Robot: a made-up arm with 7 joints.
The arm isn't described. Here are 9 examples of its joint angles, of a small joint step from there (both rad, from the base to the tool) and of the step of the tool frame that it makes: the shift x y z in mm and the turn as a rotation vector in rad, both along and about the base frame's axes.
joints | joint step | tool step
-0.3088 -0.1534 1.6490 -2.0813 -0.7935 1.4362 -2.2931 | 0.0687 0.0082 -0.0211 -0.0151 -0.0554 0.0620 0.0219 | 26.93 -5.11 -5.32 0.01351 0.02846 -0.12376
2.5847 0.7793 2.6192 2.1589 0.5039 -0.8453 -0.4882 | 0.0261 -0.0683 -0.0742 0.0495 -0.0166 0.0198 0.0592 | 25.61 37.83 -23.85 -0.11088 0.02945 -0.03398
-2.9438 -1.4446 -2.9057 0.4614 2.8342 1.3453 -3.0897 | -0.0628 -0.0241 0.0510 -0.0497 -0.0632 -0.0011 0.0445 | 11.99 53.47 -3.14 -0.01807 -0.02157 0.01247
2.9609 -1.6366 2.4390 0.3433 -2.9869 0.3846 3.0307 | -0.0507 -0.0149 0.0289 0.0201 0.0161 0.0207 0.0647 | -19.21 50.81 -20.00 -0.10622 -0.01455 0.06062
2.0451 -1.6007 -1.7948 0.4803 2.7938 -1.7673 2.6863 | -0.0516 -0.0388 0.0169 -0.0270 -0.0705 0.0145 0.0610 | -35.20 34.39 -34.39 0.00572 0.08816 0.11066
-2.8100 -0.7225 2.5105 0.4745 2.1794 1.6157 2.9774 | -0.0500 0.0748 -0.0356 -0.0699 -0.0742 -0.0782 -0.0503 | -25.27 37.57 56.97 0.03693 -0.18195 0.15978
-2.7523 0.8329 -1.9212 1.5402 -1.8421 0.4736 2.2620 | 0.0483 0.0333 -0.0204 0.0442 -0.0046 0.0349 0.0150 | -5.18 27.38 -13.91 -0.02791 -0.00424 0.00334
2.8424 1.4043 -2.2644 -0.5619 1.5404 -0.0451 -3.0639 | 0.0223 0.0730 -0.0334 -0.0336 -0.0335 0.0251 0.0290 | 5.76 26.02 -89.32 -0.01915 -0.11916 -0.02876
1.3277 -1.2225 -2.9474 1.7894 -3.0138 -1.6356 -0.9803 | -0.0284 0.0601 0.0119 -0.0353 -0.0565 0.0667 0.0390 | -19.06 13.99 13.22 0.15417 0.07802 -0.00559
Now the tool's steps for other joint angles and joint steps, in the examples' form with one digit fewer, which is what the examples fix.
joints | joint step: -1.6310 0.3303 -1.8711 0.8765 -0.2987 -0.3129 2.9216 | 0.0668 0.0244 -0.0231 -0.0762 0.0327 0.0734 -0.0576
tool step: 33.0 41.3 12.5 -0.0218 0.0322 -0.0098
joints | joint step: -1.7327 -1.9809 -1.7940 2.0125 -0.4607 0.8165 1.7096 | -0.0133 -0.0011 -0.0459 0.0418 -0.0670 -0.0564 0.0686
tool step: 9.2 12.3 -12.2 -0.0195 -0.0615 0.0147
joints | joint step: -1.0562 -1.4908 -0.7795 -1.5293 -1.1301 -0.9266 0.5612 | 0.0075 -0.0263 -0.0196 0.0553 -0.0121 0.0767 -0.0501
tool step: -10.9 -23.3 -17.7 0.0502 0.0383 -0.0835
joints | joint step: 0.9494 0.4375 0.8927 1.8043 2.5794 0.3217 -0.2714 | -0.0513 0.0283 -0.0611 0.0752 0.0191 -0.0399 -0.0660
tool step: 54.8 2.3 -55.3 0.1239 -0.0764 0.0805
